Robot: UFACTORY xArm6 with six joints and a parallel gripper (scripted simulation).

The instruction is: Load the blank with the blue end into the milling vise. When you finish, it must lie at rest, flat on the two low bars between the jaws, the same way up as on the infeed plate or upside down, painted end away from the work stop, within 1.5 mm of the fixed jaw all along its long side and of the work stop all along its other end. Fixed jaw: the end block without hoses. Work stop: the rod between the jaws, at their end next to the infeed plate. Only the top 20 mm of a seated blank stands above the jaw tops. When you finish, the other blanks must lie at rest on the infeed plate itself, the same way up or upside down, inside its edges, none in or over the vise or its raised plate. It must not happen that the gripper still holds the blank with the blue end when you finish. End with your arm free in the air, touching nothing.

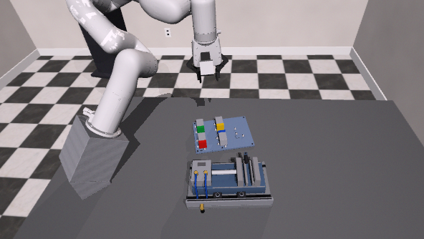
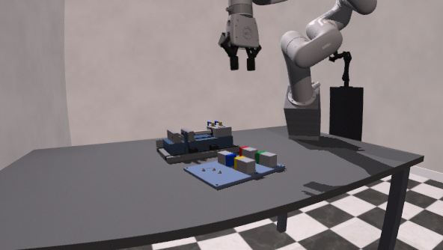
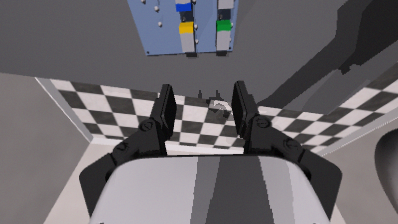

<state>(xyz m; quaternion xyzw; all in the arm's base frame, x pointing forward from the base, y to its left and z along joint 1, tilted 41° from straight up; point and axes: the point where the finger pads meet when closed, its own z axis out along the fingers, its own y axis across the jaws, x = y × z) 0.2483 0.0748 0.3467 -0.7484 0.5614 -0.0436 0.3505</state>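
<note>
My gripper is now 50 mm short of the blue-ended blank, 30 mm to the left of it and 290 mm above it. Also, from my hand: yellow-ended blank (20 mm ahead, 60 mm to the left, 290 mm below); red-ended blank (30 mm behind, 60 mm to the right, 290 mm below); green-ended blank (70 mm behind, 20 mm to the left, 290 mm below).
</note>
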